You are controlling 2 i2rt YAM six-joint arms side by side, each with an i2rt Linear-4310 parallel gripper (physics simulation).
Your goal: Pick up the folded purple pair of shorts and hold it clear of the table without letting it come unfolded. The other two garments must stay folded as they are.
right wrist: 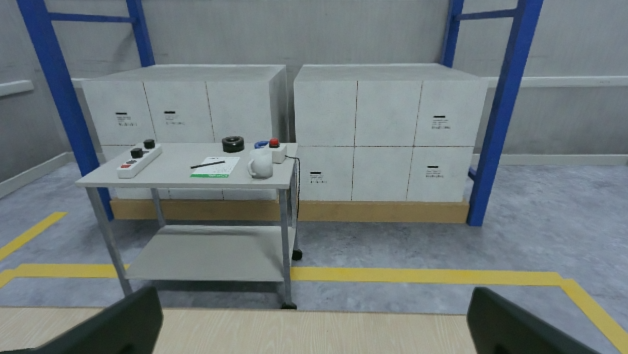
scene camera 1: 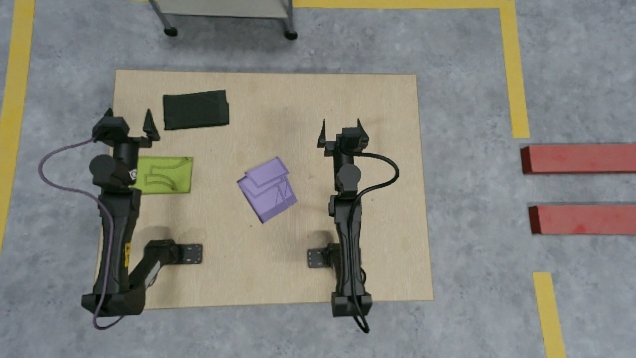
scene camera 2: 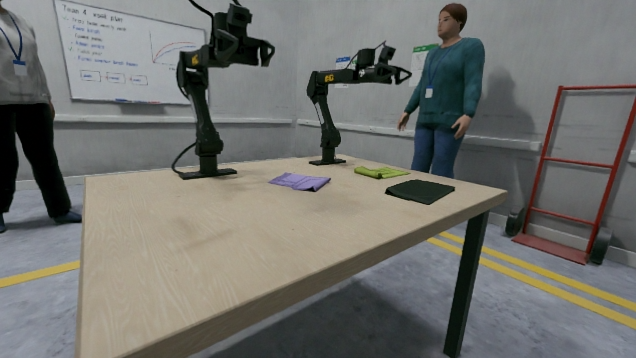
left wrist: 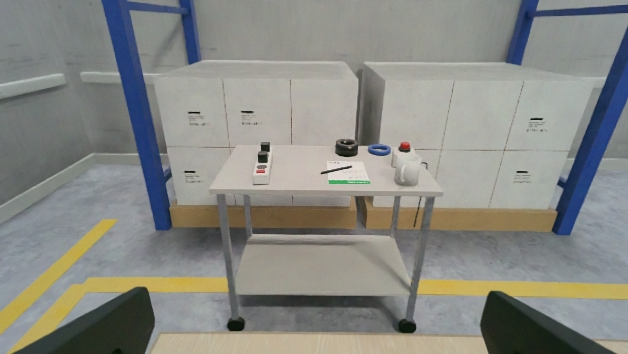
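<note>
The folded purple shorts (scene camera 1: 270, 192) (scene camera 2: 300, 181) lie flat on the table (scene camera 1: 370, 270) (scene camera 2: 200, 280), between the two arms. A folded lime-green garment (scene camera 1: 175, 175) (scene camera 2: 381, 172) lies to their left in scene camera 1, its left part hidden under the left arm. A folded black garment (scene camera 1: 196, 110) (scene camera 2: 421, 191) lies above the green one in that view. My left gripper (scene camera 1: 129, 111) (scene camera 2: 410, 75) (left wrist: 317, 304) is open and empty, high above the table, left of the black garment. My right gripper (scene camera 1: 341, 120) (scene camera 2: 268, 56) (right wrist: 313, 301) is open and empty, high above the table, up and right of the shorts.
A grey cart (scene camera 1: 225, 9) (left wrist: 325, 190) (right wrist: 190, 181) stands beyond the table's far edge. Red beams (scene camera 1: 585, 159) lie on the floor at the right in scene camera 1. Two people (scene camera 2: 450, 80) (scene camera 2: 20, 90) and a red hand truck (scene camera 2: 585, 162) stand around the table.
</note>
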